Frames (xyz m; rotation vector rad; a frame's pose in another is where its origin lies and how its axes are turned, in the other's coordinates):
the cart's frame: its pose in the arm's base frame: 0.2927 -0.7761 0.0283 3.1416 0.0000 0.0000
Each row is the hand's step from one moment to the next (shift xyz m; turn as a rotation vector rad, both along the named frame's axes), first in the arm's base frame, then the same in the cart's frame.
Working: the arm's base frame: its pose in the cart's frame: -0.2927 -0.7761 0.0283 3.1416 0.0000 0.0000

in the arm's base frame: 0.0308 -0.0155 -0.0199 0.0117 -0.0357 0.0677
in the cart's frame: 0.0308 0.0155 0.0199 0.0117 0.0357 -0.0677
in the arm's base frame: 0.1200 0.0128 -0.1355 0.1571 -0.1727 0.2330
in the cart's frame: 0.1200 -0.0128 0.1355 0.1571 0.1727 -0.2330
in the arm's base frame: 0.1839 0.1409 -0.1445 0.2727 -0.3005 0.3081
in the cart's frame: 0.1839 -0.1409 0.1445 0.2727 0.3005 -0.3081
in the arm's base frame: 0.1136 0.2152 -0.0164 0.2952 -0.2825 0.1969
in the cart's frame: 0.1136 -0.2152 0.0164 0.2952 0.2825 -0.1969
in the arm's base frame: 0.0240 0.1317 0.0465 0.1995 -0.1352 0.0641
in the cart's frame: 0.0240 -0.1317 -0.0465 0.1995 0.1352 -0.0641
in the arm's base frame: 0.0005 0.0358 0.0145 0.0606 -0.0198 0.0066
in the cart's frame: 0.0005 -0.0358 -0.0145 0.0606 0.0198 -0.0066
